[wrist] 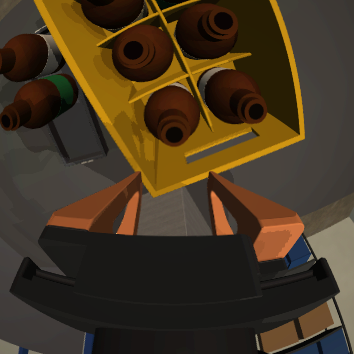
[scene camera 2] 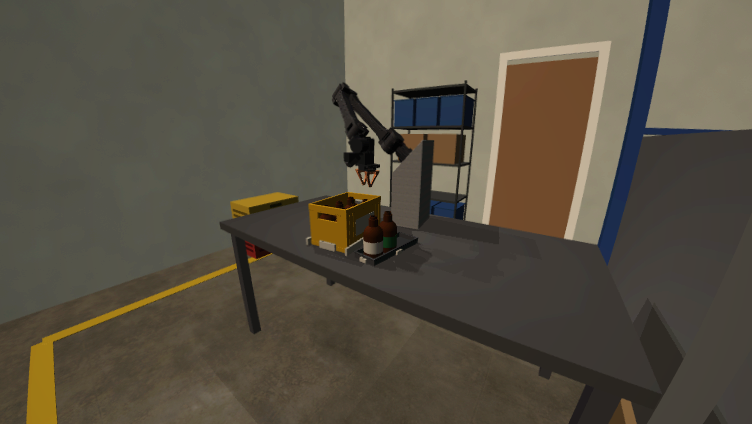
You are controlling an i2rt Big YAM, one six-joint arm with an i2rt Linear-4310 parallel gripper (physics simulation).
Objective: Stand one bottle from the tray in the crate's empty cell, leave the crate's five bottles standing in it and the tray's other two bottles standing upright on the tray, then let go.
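Places are measured from the arm's base along level axes (x ahead, y left, z up), in centimetres.
Pixels of known places: gripper, between the fingertips: (wrist: 174, 178) (scene camera 2: 367, 186); arm's base, origin of its link: (scene camera 2: 410, 160).
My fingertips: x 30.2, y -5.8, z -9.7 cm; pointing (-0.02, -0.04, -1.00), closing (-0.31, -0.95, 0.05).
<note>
Ahead of a thing's pixels: the offset from my fingertips to its middle. Level surfaces: height alone.
The yellow crate {dz -13.7, dx +9.4, dy -3.8 cm} (scene camera 2: 327, 231) (wrist: 90, 55) stands on the table. In the wrist view, brown bottles stand in its cells: two at the near end, one left (wrist: 171, 112) and one right (wrist: 230, 95); two in the middle row, one left (wrist: 150, 60) and one right (wrist: 200, 37); one at the upper left (wrist: 112, 12). The upper right cell is mostly cut off; a sliver of green shows there. On the dark tray {dz -21.1, dx +9.7, dy +17.8 cm} (scene camera 2: 406, 243) (wrist: 80, 130), a white-labelled bottle {dz -14.2, dx +18.2, dy +16.4 cm} (scene camera 2: 372, 235) (wrist: 25, 57) and a green-labelled bottle {dz -14.2, dx +10.5, dy +17.7 cm} (scene camera 2: 388, 227) (wrist: 45, 102) stand upright. My gripper (scene camera 2: 367, 184) (wrist: 174, 178) is open and empty, above the crate's near end.
The dark table {dz -22.4 cm} (scene camera 2: 473, 279) carries the crate and tray side by side. The grey arm pedestal (scene camera 2: 413, 194) rises behind them. A shelf rack (scene camera 2: 391, 113) and a brown door (scene camera 2: 547, 147) are at the back. A yellow box (scene camera 2: 265, 201) stands behind the table's left end.
</note>
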